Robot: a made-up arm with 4 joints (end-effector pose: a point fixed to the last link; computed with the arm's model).
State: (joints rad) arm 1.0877 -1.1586 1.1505 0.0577
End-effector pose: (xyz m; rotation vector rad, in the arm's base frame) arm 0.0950 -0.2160 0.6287 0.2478 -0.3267 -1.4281
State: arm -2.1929 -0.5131 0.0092 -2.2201
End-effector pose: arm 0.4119 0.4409 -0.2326 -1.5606 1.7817 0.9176
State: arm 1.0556 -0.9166 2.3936 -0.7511
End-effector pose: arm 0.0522 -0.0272 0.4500 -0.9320 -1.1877 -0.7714
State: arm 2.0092 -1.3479 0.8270 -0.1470
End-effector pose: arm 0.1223 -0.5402 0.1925 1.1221 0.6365 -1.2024
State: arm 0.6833 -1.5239 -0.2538 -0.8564
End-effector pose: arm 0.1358 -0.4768 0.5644 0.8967 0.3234 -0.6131
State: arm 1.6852 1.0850 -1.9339 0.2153
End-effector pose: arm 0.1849 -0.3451 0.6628 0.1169 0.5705 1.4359
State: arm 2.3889 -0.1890 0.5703 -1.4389
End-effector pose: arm 0.1655 -0.5424 -0.1580 1.5851 -1.4495 0.0653
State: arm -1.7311 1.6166 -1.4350 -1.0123
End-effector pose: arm 0.0225 0.2070 -0.3427 0.8420 -2.9744 0.0171
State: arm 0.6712 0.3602 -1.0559 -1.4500
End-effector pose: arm 0.4559 0.0236 0.6704 1.0595 0.4592 1.9656
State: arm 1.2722 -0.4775 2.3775 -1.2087
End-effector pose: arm -0.0248 -0.1206 0.4589 -0.7833 -1.2865 -0.5798
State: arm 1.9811 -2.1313 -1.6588 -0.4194
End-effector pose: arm -0.0857 -0.1744 -0.1642 -1.9634 -1.4115 0.2594
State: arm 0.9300 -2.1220 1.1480 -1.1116
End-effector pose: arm 0.1796 -0.3206 0.6404 -0.3214 0.4233 -0.7286
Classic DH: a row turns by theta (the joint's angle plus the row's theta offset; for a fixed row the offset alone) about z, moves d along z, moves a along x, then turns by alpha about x. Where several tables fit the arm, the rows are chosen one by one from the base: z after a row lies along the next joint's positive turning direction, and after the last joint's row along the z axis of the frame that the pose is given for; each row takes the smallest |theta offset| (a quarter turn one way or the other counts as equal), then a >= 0, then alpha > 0; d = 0 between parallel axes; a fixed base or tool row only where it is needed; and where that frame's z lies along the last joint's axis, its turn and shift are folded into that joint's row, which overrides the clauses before.
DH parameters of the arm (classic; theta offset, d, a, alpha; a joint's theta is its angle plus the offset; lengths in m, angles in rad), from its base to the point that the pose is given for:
base (fixed): 1.5708 0.1981 0 1.5708
joint 1: 0 0.0845 0.0985 -1.5708
joint 2: -1.5708 0.3265 0.116 1.5708
joint 3: 0 -0.1722 0.043 1.5708
joint 4: -0.7993 0 -0.1325 3.1416
tool (fixed): -0.7993 0.2812 0 0

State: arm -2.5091 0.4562 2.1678 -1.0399
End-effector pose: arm -0.0792 0.0832 -0.0299 1.1735 -0.1137 -2.6174
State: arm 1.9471 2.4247 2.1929 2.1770
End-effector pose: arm -0.0215 -0.0874 -0.0622 -1.9911 -0.7644 -1.3911
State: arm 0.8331 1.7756 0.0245 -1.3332
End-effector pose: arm -0.0196 -0.2470 0.8338 0.0283 -1.2937 2.8321
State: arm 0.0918 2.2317 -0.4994 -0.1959
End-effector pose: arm -0.1019 0.1839 0.8048 -0.5044 0.2281 2.3670
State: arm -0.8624 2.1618 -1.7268 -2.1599
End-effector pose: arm -0.2429 0.2933 0.0273 -0.3938 -2.3977 -0.4524
